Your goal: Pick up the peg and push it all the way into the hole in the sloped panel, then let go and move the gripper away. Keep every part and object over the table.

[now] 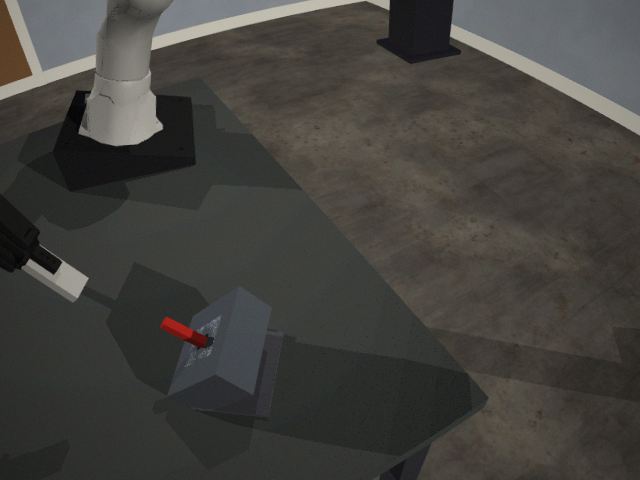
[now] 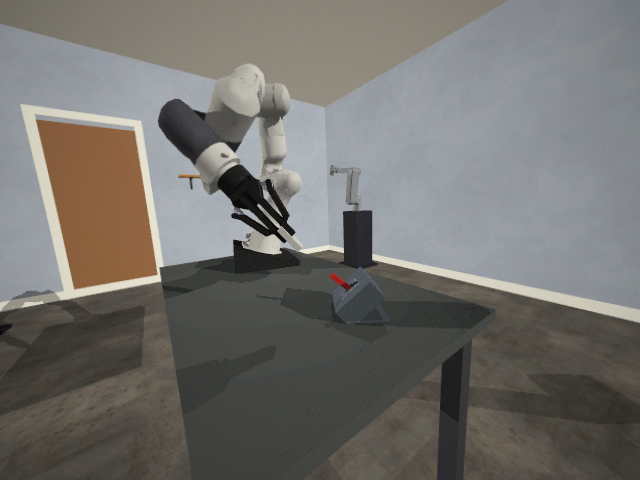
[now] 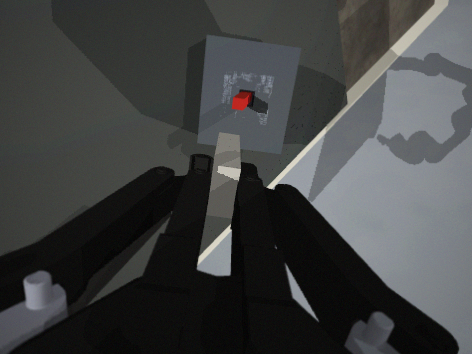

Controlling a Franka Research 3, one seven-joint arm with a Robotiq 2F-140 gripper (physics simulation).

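Note:
The red peg [image 1: 182, 331] [image 2: 341, 281] [image 3: 242, 101] sticks out of the square hole in the sloped face of the grey panel block [image 1: 239, 329] [image 2: 363, 299] [image 3: 284, 70]. One end is in the hole and most of its length is still outside. The block stands on the dark table [image 1: 309, 267] [image 2: 270, 381]. My gripper [image 2: 294, 243] [image 3: 226, 152] is shut on nothing, its pale pads pressed together. It hangs in the air up and back from the peg, pointing along the peg's line, with a clear gap between them.
The arm's base [image 1: 123, 110] stands on a black plate at the table's back left. The table's right edge [image 1: 385, 286] runs diagonally near the block. A black pedestal [image 1: 419, 29] [image 2: 357, 238] with a small arm stands on the floor beyond.

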